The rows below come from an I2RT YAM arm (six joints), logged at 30 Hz.
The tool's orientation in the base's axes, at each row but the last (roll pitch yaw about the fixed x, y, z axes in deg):
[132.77, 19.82, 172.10]
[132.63, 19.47, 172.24]
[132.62, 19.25, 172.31]
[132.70, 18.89, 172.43]
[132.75, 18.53, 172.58]
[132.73, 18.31, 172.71]
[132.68, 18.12, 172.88]
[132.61, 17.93, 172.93]
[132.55, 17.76, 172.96]
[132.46, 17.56, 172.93]
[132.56, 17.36, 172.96]
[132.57, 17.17, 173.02]
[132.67, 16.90, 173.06]
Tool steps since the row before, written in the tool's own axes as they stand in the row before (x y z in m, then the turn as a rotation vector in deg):
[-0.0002, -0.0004, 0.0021, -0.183, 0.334, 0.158]
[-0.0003, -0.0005, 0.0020, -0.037, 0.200, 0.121]
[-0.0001, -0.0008, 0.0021, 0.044, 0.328, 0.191]
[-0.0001, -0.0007, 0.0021, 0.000, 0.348, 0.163]
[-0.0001, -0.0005, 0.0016, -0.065, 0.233, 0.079]
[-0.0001, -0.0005, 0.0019, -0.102, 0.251, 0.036]
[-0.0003, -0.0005, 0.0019, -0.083, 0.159, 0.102]
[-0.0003, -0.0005, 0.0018, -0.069, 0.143, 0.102]
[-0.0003, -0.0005, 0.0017, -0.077, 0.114, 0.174]
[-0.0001, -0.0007, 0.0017, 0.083, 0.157, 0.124]
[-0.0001, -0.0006, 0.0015, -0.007, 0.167, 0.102]
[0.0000, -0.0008, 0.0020, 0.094, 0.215, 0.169]
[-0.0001, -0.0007, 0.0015, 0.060, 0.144, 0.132]
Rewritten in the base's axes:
[0.0009, 0.0012, -0.0015, 0.171, 0.322, 0.192]
[0.0010, 0.0010, -0.0015, 0.043, 0.221, 0.074]
[0.0009, 0.0009, -0.0019, -0.029, 0.370, 0.091]
[0.0009, 0.0010, -0.0018, 0.000, 0.359, 0.137]
[0.0007, 0.0008, -0.0013, 0.052, 0.211, 0.132]
[0.0007, 0.0010, -0.0015, 0.071, 0.189, 0.184]
[0.0009, 0.0010, -0.0015, 0.086, 0.173, 0.071]
[0.0009, 0.0009, -0.0014, 0.075, 0.164, 0.056]
[0.0009, 0.0008, -0.0014, 0.108, 0.193, -0.009]
[0.0007, 0.0007, -0.0016, -0.064, 0.207, 0.006]
[0.0006, 0.0006, -0.0014, 0.014, 0.188, 0.054]
[0.0007, 0.0009, -0.0019, -0.069, 0.280, 0.014]
[0.0006, 0.0006, -0.0014, -0.038, 0.201, -0.002]

